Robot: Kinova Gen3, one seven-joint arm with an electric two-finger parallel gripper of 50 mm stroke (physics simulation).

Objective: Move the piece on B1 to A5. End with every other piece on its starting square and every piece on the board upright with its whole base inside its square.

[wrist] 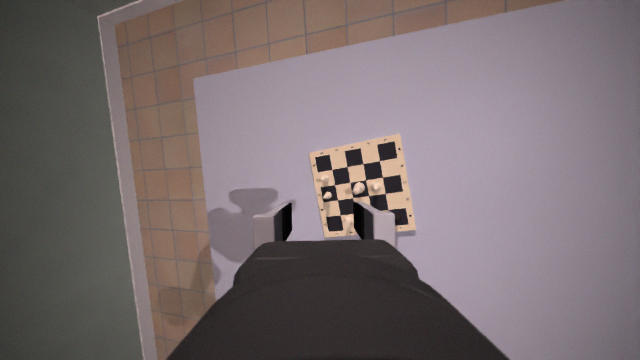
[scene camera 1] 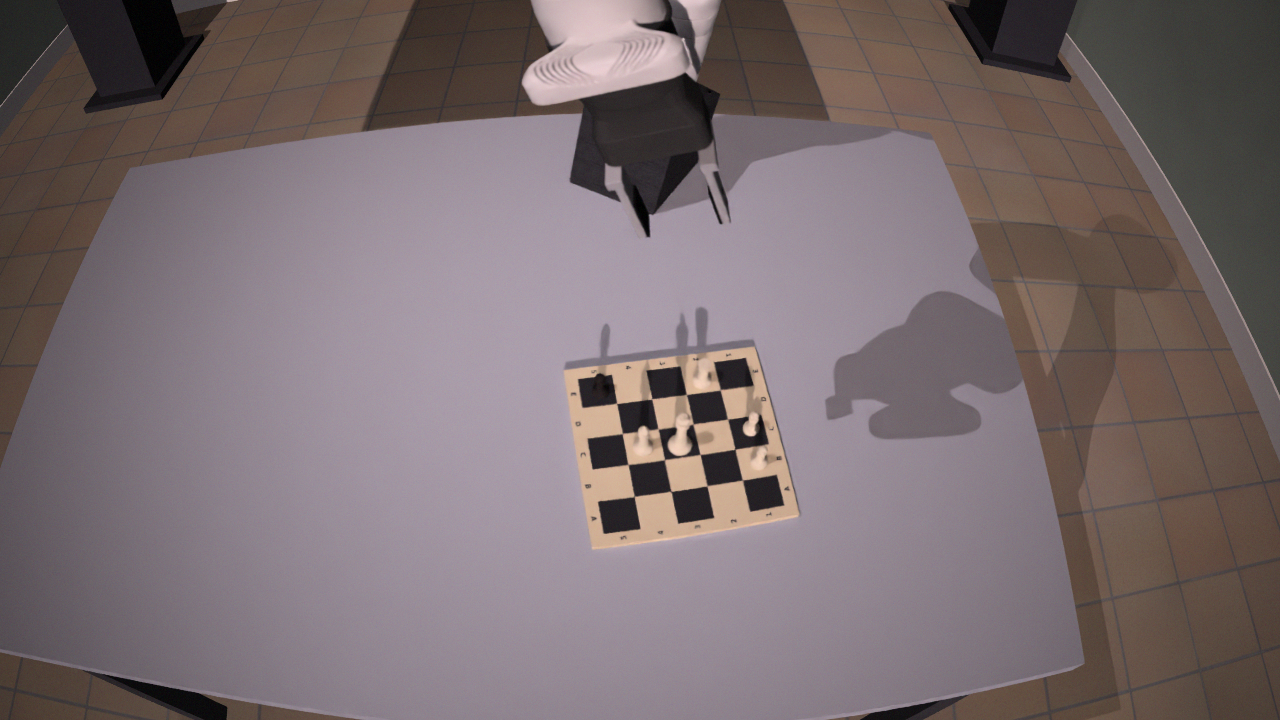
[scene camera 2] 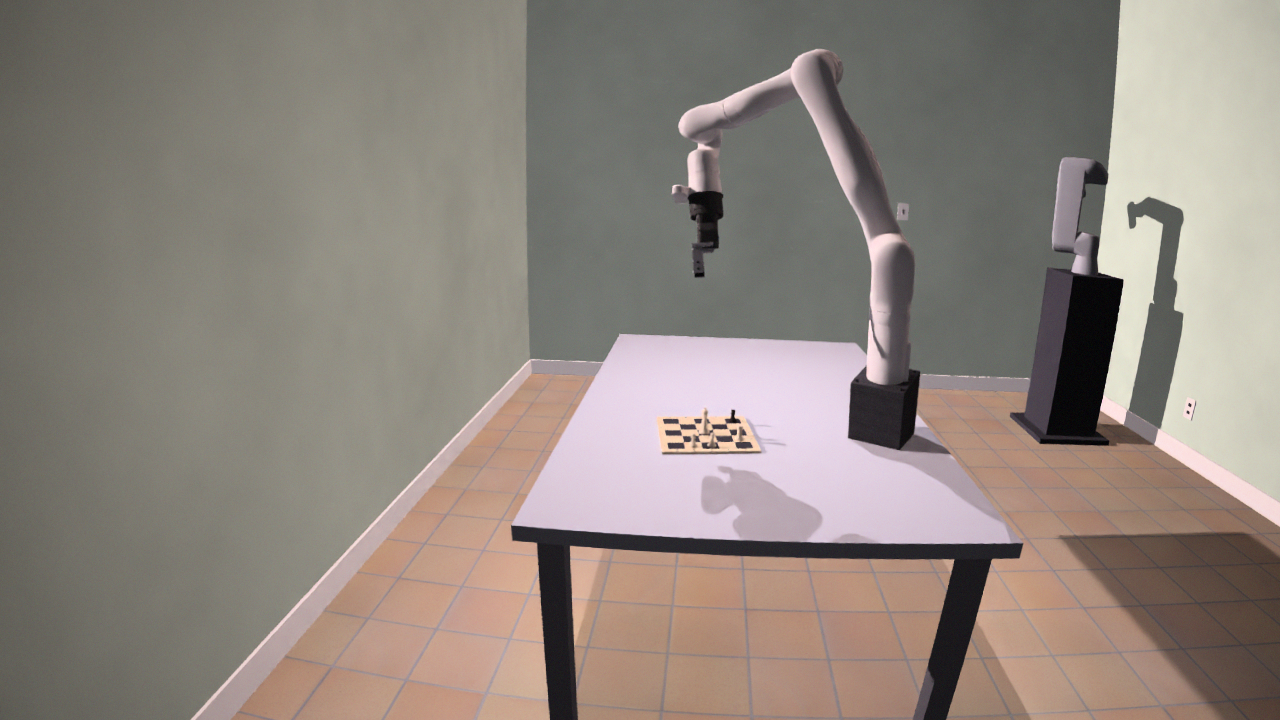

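Pixels of known places: gripper, between the fingertips: [wrist: 322,216] [scene camera 1: 684,219] [scene camera 2: 699,275]; arm's base, origin of its link: [scene camera 2: 886,376].
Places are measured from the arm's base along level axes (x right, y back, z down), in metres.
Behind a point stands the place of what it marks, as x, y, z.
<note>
The B1 piece, a small white pawn [scene camera 1: 759,459] {-0.108, -0.443, 0.137} [scene camera 2: 693,442] {-0.113, -0.439, 0.140} [wrist: 324,178] {-0.105, -0.442, 0.128}, stands upright on the light square B1 of the chessboard [scene camera 1: 677,530] {-0.021, -0.519, 0.150} [scene camera 2: 707,451] {-0.134, -0.406, 0.150} [wrist: 329,151] {-0.097, -0.506, 0.150}. The dark square A5 [scene camera 1: 619,515] {0.038, -0.502, 0.150} [wrist: 387,150] {0.039, -0.504, 0.150} is empty, at the board's corner. My gripper [scene camera 1: 686,228] {-0.005, -0.444, -0.216} [scene camera 2: 698,274] {-0.005, -0.444, -0.216} [wrist: 322,216] {-0.005, -0.444, -0.216} is open and empty, high above the table. In the wrist view its right finger overlaps the board's lower part.
A white pawn [scene camera 1: 751,425] {-0.102, -0.402, 0.137} [wrist: 327,195] {-0.099, -0.401, 0.129} stands on C1, a tall white piece [scene camera 1: 680,438] {-0.024, -0.423, 0.126} [wrist: 358,188] {-0.021, -0.422, 0.105} on C3, a white pawn [scene camera 1: 642,441] {0.014, -0.425, 0.130} [wrist: 376,187] {0.016, -0.424, 0.113} on C4, a white piece [scene camera 1: 702,375] {-0.051, -0.341, 0.132} on E2 and a black piece [scene camera 1: 601,386] {0.058, -0.355, 0.135} [scene camera 2: 733,416] {0.056, -0.350, 0.136} on E5.
</note>
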